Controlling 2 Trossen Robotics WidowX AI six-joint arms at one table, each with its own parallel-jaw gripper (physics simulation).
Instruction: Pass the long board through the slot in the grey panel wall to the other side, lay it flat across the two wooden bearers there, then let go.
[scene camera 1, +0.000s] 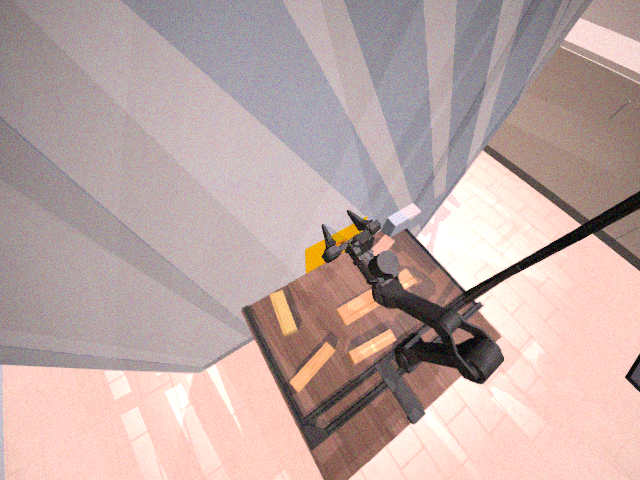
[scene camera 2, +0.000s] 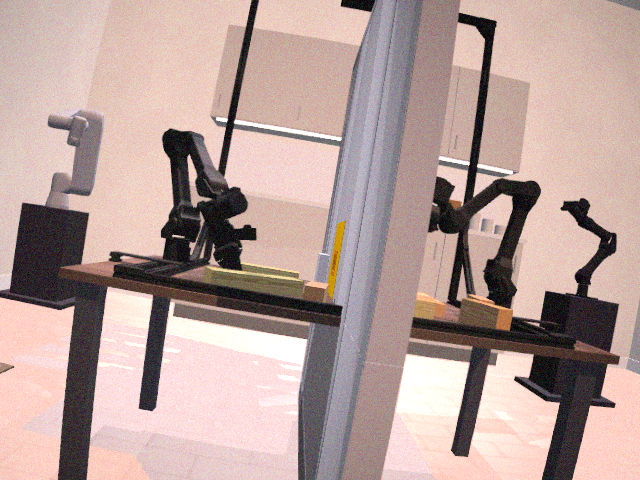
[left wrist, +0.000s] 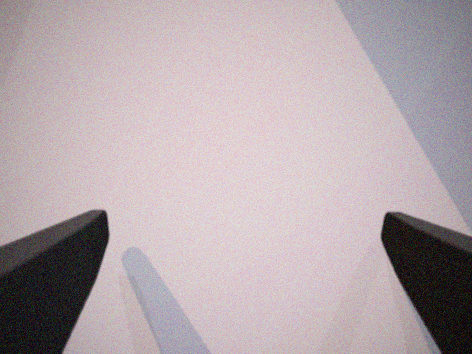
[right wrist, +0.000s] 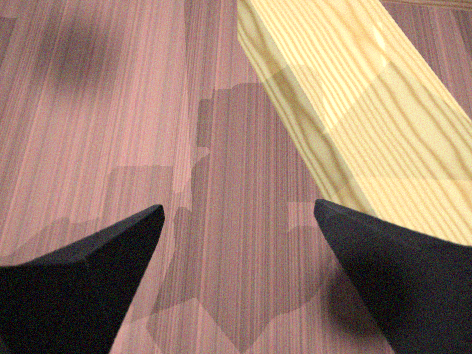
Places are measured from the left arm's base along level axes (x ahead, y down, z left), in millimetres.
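Pixels of known places: left gripper, fingertip midpoint: (scene camera 1: 335, 217) (left wrist: 248, 224); right gripper, fingertip midpoint: (right wrist: 240, 208); left arm's base, link origin: (scene camera 1: 403, 358); right arm's base, link origin: (scene camera 2: 174, 261).
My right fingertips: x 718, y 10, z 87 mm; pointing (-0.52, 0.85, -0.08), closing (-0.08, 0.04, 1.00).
Note:
Ahead of a thing's pixels: the offset from my right fingertips to its middle. "*": to the spot under its first point. Level surfaces: height alone.
The grey panel wall (scene camera 1: 217, 155) (scene camera 2: 382, 206) (left wrist: 225, 125) crosses the table. Two long pale wooden bearers, the front one {dx -39, dy -10, dz +74 mm} (scene camera 2: 253, 281) (right wrist: 360, 110) and the back one {dx -28, dy -10, dz -238 mm} (scene camera 2: 271, 271), lie left of it in scene camera 2; which one shows in the right wrist view is unclear. My right gripper (scene camera 2: 231, 262) (right wrist: 240, 208) is open and empty, low over the table, its fingers beside a bearer. My left gripper (scene camera 1: 337, 219) (left wrist: 248, 224) is open and empty, pointing at the wall. The slot and the long board cannot be made out.
A yellow plate {* dx -286, dy -76, dz -13 mm} (scene camera 1: 315, 259) (scene camera 2: 337, 253) and a pale grey block (scene camera 1: 402, 219) (scene camera 2: 323, 266) are at the wall. Several wooden blocks, such as one block {dx -379, dy -16, dz +176 mm} (scene camera 1: 283, 312) and another {dx -576, dy -22, dz +177 mm} (scene camera 1: 312, 366), lie on the table {dy +10 mm} (scene camera 1: 320, 294). A short block {dx -186, dy -13, dz +146 mm} (scene camera 2: 315, 290) lies beside the wall.

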